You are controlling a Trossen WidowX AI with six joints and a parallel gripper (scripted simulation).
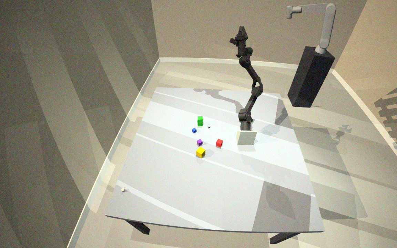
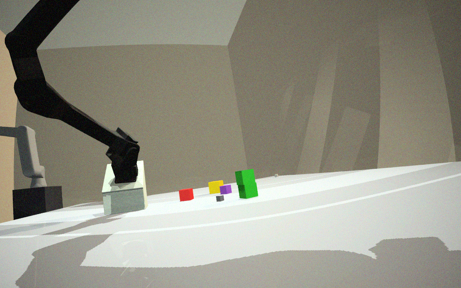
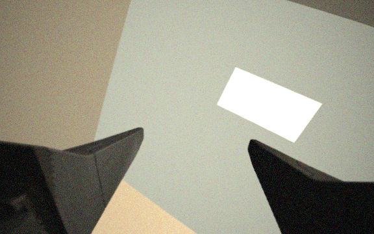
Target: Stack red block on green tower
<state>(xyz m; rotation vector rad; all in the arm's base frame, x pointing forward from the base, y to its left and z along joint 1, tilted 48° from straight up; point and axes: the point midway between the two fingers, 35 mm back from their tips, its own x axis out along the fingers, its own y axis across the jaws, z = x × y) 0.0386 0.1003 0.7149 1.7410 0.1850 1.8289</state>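
My gripper tip is now 130 mm short of the red block, 530 mm to the right of it and 670 mm above it. Also, from my gripper tip: purple cube: 270 mm ahead, 530 mm to the left, 680 mm below; then blue cube: 320 mm ahead, 410 mm to the left, 680 mm below; then tiny grey cube: 210 mm ahead, 360 mm to the left, 680 mm below.
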